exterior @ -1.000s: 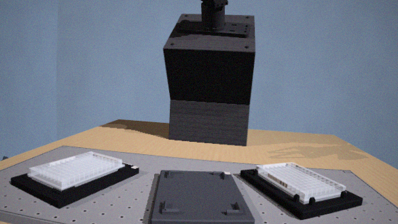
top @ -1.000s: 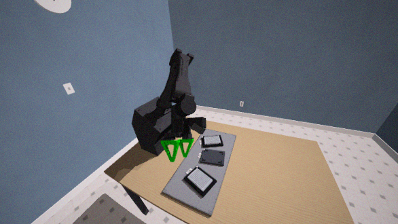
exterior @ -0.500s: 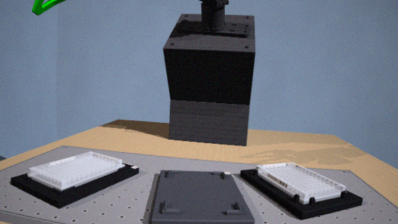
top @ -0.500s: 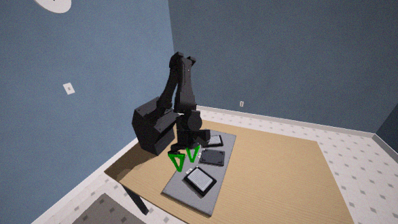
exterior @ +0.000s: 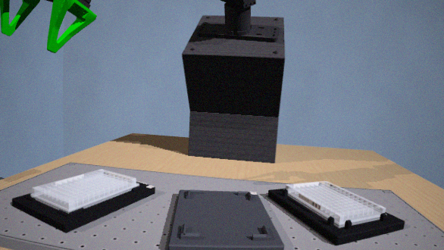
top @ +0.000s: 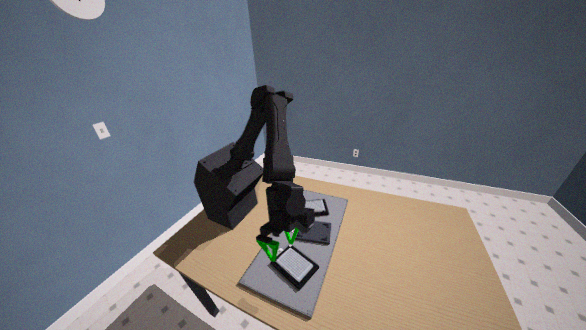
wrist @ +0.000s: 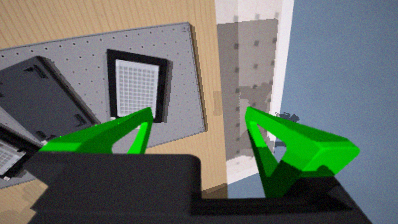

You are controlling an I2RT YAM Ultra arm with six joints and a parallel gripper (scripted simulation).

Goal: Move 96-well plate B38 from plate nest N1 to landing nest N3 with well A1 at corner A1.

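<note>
The black nest is 230 mm below my hand, 90 mm to the left of it and 20 mm behind it. Also, from my hand: grey landing nest 280 mm to the left, 230 mm below, 40 mm behind.
</note>
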